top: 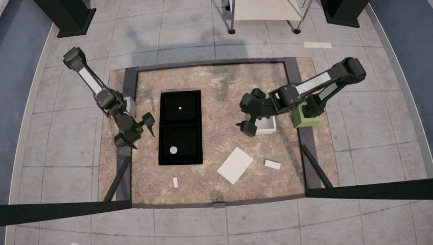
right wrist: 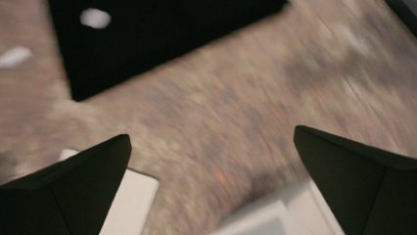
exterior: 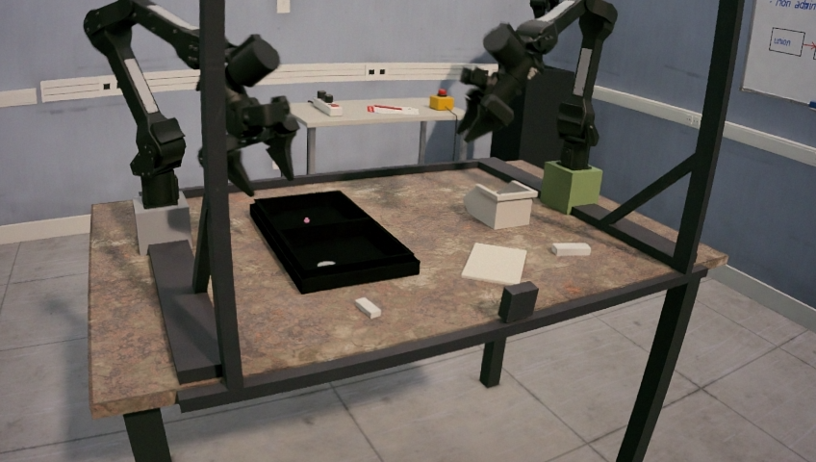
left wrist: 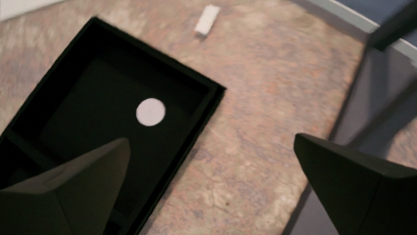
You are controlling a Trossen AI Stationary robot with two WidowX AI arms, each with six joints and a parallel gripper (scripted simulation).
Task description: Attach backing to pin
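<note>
Now: left hand 21 cm short of the pink rubber backing, 17 cm above it and 11 cm to the left of it. The rest, counted from my left hand: flat white card 40 cm to the right, 18 cm below, 7 cm behind; pin 17 cm below, 10 cm to the right, 1 cm behind; black tray 16 cm below, 13 cm to the right, 11 cm ahead.
</note>
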